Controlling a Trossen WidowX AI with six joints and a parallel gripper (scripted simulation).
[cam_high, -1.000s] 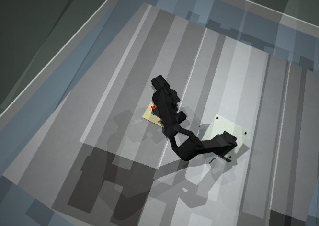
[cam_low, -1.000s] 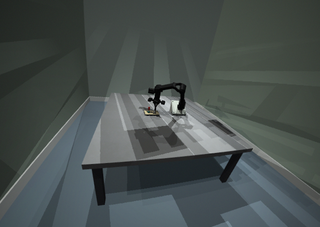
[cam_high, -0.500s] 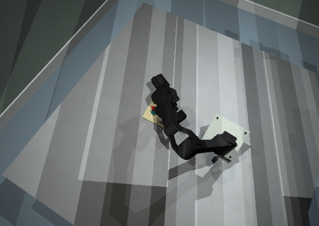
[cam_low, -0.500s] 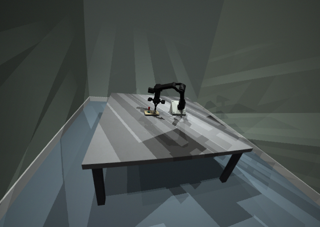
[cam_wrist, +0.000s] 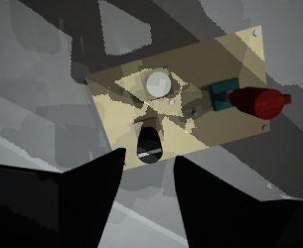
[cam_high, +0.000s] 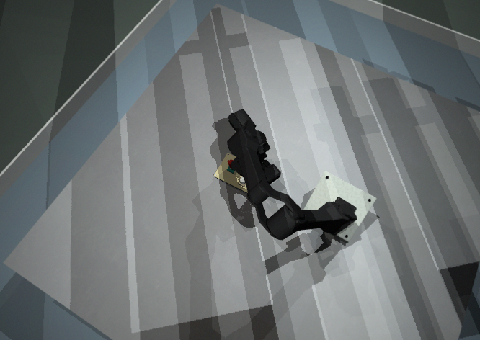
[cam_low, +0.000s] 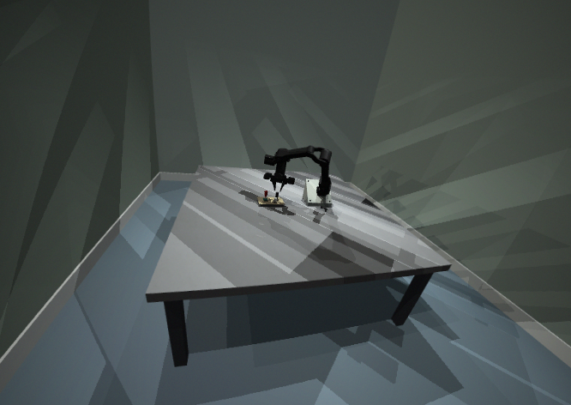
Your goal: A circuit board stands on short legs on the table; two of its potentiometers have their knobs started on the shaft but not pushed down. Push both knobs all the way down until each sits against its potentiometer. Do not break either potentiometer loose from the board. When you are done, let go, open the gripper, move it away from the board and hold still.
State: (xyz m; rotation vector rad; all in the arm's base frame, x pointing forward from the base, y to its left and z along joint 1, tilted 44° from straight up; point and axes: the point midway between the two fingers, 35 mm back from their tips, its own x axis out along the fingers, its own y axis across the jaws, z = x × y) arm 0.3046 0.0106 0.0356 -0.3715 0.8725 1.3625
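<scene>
The black knob is 2 cm below my gripper tip. Also, from my gripper tip: red knob 7 cm ahead, 2 cm to the left, 1 cm below.
</scene>
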